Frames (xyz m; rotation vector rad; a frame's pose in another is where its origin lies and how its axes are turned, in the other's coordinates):
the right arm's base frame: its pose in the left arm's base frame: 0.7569 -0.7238 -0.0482 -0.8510 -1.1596 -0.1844
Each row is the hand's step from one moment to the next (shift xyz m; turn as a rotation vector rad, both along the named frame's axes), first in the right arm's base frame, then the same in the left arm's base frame.
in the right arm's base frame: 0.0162 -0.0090 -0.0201 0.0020 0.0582 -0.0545
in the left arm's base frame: 0.0166 -0.0150 0.0157 0.0719 0.0037 -0.0343
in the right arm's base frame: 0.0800 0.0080 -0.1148 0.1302 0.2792 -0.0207
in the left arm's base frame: 0.1218 -0.0488 0.0494 0.2207 0.2140 -0.0286
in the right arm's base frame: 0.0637 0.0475 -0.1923 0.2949 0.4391 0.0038
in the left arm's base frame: 0.1926 -0.0785 0.0054 0.3587 0.3869 0.0374
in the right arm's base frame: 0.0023 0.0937 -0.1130 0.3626 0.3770 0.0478
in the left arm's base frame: 0.1338 -0.0113 -0.0594 0.3219 0.3935 0.1322
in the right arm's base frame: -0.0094 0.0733 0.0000 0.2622 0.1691 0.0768
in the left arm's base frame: 0.0355 0.0474 -0.0442 0.1462 0.2422 0.1523
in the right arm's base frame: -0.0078 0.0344 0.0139 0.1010 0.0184 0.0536
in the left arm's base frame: 0.0051 0.0306 -0.0218 0.0136 0.0775 0.0849
